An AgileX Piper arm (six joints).
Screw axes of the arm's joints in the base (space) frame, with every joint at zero. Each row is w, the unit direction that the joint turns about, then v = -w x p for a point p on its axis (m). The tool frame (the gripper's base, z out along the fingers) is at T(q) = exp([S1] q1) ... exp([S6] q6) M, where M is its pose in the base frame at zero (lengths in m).
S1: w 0 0 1 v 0.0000 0.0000 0.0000
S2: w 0 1 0 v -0.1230 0.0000 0.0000
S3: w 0 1 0 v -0.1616 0.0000 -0.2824
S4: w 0.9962 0 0.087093 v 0.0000 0.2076 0.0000
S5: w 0 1 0 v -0.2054 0.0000 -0.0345
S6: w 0.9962 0 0.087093 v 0.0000 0.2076 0.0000
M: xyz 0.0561 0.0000 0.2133 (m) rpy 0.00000 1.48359 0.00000 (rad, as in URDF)
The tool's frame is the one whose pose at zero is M.
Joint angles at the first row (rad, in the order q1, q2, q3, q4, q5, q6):
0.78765 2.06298 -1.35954 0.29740 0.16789 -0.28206
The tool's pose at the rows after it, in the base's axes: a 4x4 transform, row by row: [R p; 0 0 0 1], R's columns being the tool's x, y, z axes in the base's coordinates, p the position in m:
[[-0.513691, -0.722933, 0.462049, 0.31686], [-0.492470, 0.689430, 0.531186, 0.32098], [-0.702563, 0.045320, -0.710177, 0.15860], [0, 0, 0, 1]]
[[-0.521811, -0.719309, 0.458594, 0.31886], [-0.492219, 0.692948, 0.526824, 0.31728], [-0.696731, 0.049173, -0.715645, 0.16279], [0, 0, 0, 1]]
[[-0.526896, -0.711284, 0.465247, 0.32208], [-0.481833, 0.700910, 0.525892, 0.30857], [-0.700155, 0.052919, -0.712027, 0.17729], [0, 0, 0, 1]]
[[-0.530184, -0.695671, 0.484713, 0.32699], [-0.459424, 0.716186, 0.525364, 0.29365], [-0.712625, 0.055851, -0.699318, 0.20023], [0, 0, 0, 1]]
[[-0.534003, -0.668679, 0.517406, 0.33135], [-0.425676, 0.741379, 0.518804, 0.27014], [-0.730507, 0.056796, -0.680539, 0.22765], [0, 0, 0, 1]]
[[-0.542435, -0.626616, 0.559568, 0.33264], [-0.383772, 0.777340, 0.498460, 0.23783], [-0.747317, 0.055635, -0.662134, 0.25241], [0, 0, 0, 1]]
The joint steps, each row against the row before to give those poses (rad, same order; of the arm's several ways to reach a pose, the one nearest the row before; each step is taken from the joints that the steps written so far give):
-0.00621 0.01327 -0.00754 0.00080 0.00889 0.00045
-0.01029 -0.01035 -0.00314 -0.00014 0.02260 -0.00016
-0.02094 -0.03662 -0.00040 -0.00146 0.03370 -0.00049
-0.03474 -0.05796 0.00075 -0.00247 0.04140 -0.00042
-0.05041 -0.07890 0.01437 -0.00290 0.04046 -0.00040
-0.06568 -0.09345 0.04104 -0.00259 0.02870 -0.00046

